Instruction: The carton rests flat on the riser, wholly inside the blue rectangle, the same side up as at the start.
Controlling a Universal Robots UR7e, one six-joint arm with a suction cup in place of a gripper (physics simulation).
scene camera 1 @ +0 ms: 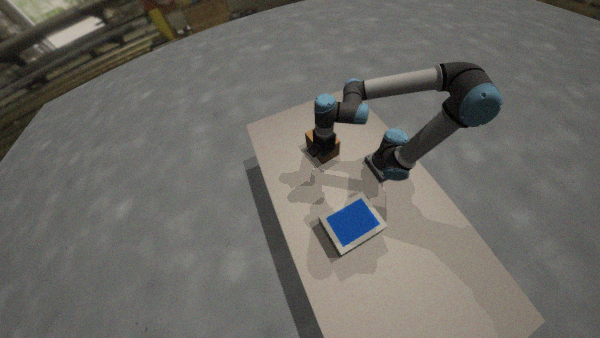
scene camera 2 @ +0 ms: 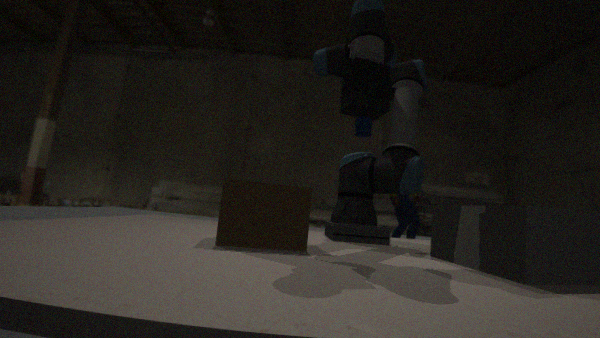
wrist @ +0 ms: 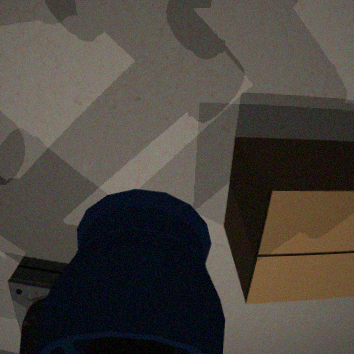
Note:
My suction cup (wrist: 139, 271) carries nothing. The cup is 28 cm from the middle of a brown carton (scene camera 2: 259, 215). On the table rests a riser (scene camera 2: 531, 245).
The brown carton shows as well in the wrist view (wrist: 281, 221). The riser also shows in scene camera 1 (scene camera 1: 350, 224). The wrist view misses the riser: it is out of frame.

